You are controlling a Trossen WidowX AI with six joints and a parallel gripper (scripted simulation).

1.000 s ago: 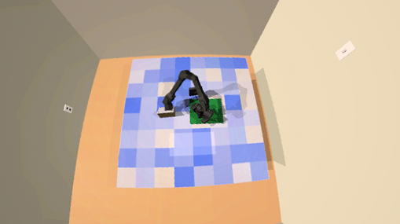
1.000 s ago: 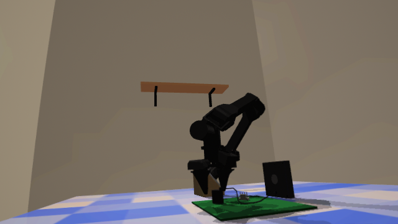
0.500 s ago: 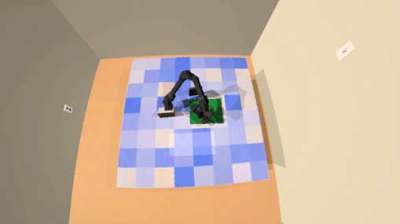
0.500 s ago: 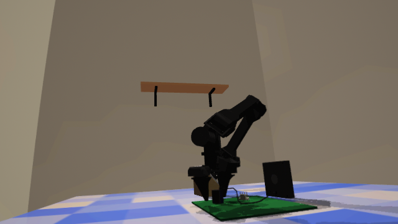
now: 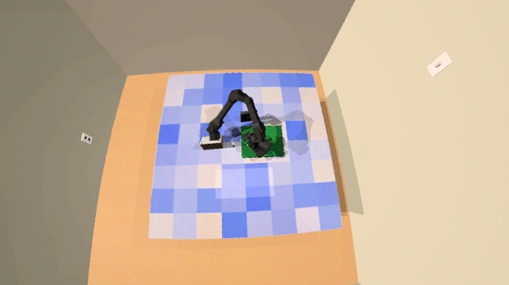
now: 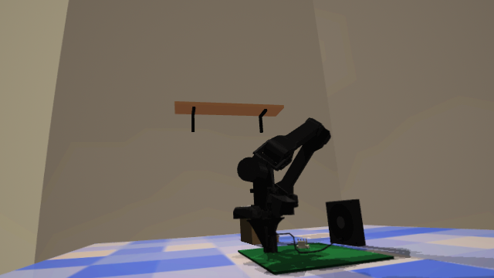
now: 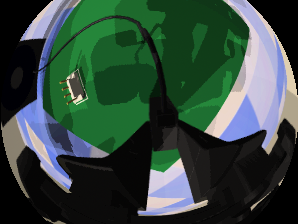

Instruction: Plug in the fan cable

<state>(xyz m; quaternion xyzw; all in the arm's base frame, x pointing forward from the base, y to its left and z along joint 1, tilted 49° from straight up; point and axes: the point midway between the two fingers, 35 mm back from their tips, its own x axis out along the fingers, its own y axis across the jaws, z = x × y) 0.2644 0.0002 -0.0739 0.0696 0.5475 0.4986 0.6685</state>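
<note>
My gripper tip is 70 mm short of the green board, 60 mm to the right of it and 30 mm above it. From my gripper tip the other things lie so: fan cable plug: 10 mm ahead, 10 mm above; black fan: 230 mm to the left, 40 mm above, 30 mm behind.
</note>
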